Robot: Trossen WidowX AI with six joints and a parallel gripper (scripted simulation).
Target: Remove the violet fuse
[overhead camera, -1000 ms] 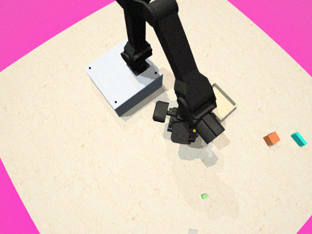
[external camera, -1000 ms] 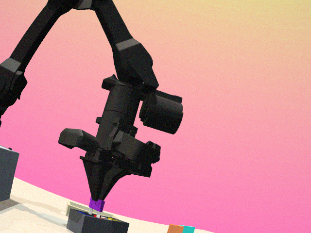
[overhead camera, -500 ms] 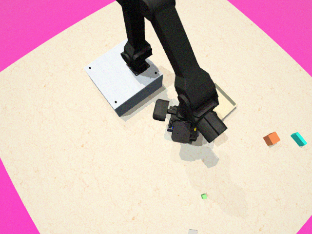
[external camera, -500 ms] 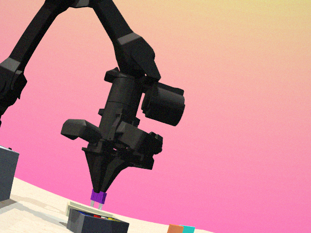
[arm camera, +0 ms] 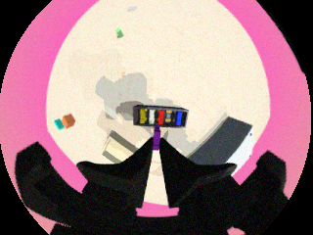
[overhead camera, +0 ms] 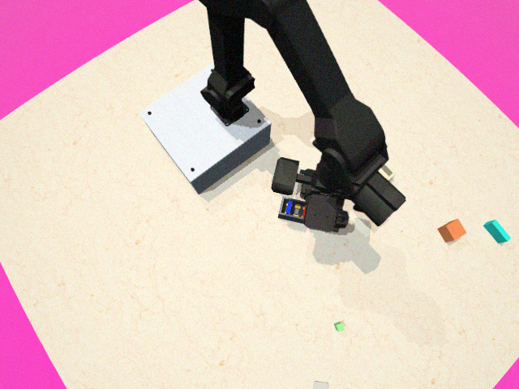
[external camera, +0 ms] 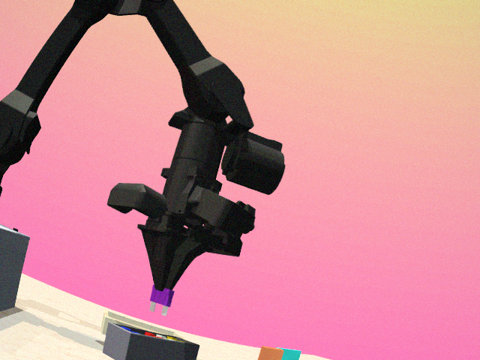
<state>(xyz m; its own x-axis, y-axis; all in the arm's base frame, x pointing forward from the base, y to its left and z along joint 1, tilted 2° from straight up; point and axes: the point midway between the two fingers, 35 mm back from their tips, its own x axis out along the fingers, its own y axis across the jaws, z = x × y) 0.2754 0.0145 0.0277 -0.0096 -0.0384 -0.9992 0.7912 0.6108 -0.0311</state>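
Right now my gripper tip is 16 cm to the right of the tray and 9 cm above it. Also, from my gripper tip: violet fuse 1 cm below; then yellow fuse 7 cm below, 3 cm ahead, 1 cm to the left; then red fuse 7 cm below, 2 cm to the right.
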